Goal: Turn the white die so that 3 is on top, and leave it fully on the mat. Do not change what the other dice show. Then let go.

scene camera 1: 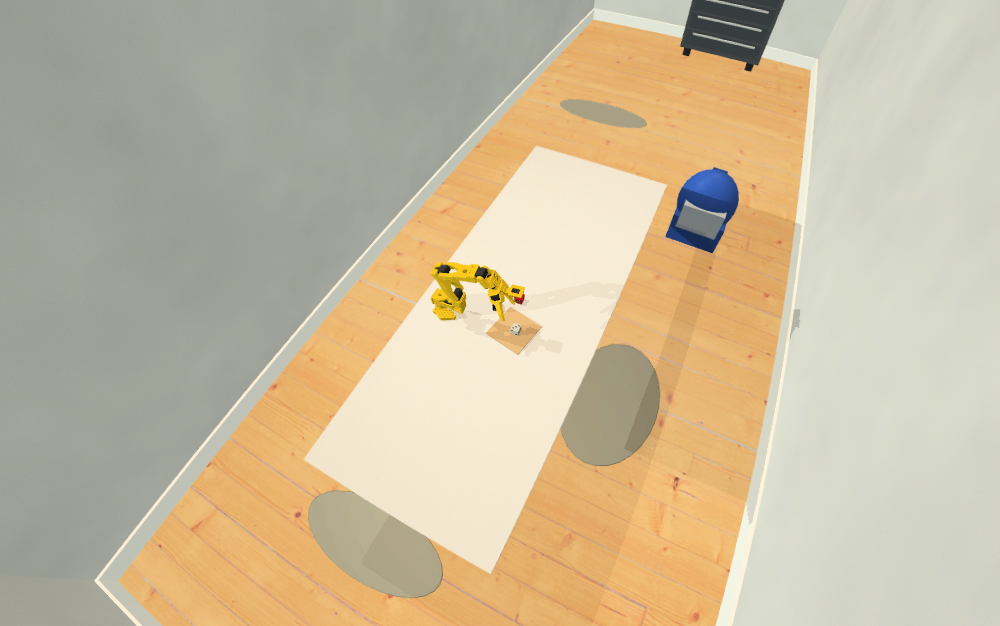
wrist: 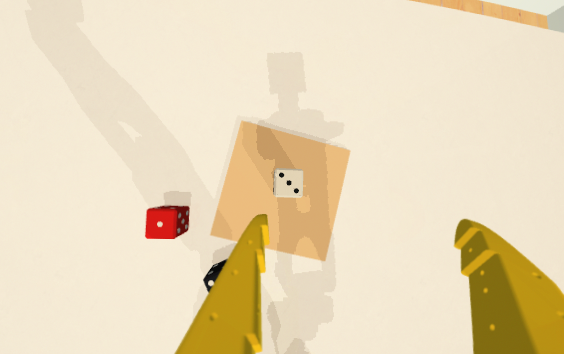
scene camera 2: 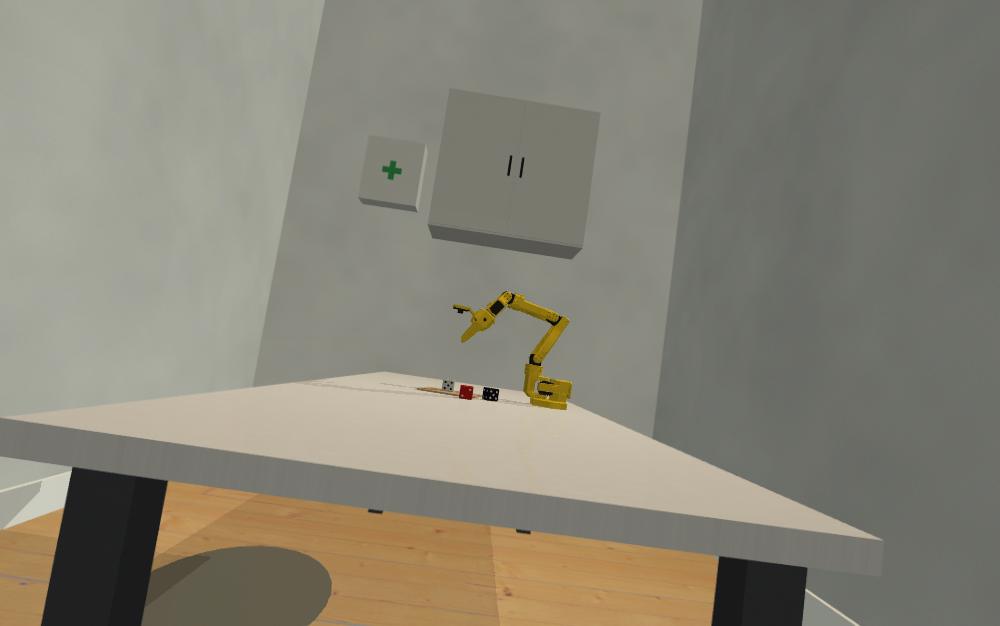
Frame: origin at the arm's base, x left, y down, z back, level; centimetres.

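Where they show: hand, tool point: (scene camera 1: 513, 303) (wrist: 268, 224) (scene camera 2: 462, 340); arm's base, link origin: (scene camera 1: 453, 310) (scene camera 2: 540, 405).
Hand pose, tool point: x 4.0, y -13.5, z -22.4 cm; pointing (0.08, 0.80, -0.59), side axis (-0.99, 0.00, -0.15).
Observation:
Things, the pixels of their top centre, and the offset from my tool point. Level surfaces: height alone.
- white die, top centre: (wrist: 289, 182) (scene camera 2: 449, 379) (scene camera 1: 515, 326) dx -2.0, dy +10.1, dz -2.0 cm
- orange-tan mat, top centre: (wrist: 283, 191) (scene camera 2: 451, 391) (scene camera 1: 513, 329) dx -1.7, dy +13.1, dz -1.0 cm
- red die, top centre: (wrist: 159, 224) (scene camera 2: 467, 385) dx +10.6, dy +10.5, dz +2.9 cm
- black die, top centre: (wrist: 221, 287) (scene camera 2: 491, 388) dx +4.2, dy +10.5, dz +8.8 cm
- long pale table, surface height: dy +13.5 cm
The white die (scene camera 1: 515, 329) (scene camera 2: 447, 384) (wrist: 289, 183) lies flat on the orange-tan mat (scene camera 1: 501, 335) (scene camera 2: 429, 389) (wrist: 240, 190), near its middle and inside its edges. Its upper face shows three black pips in the wrist view. My gripper (scene camera 2: 463, 340) (wrist: 362, 220) is open and empty, with a wide V-shaped gap between its jaws. It is raised well above the table, apart from the die. The red die (scene camera 2: 466, 392) (wrist: 161, 223) is off the mat, with one pip on its large upper face. The black die (scene camera 2: 490, 394) (wrist: 215, 276) is partly hidden by the left jaw in the wrist view.
The long pale table (scene camera 1: 442, 420) (scene camera 2: 442, 442) carries the mat, the dice and the arm's base (scene camera 1: 445, 306) (scene camera 2: 549, 398). The red and black dice stand beside the mat on the table. The arm's shadow falls across the mat and table.

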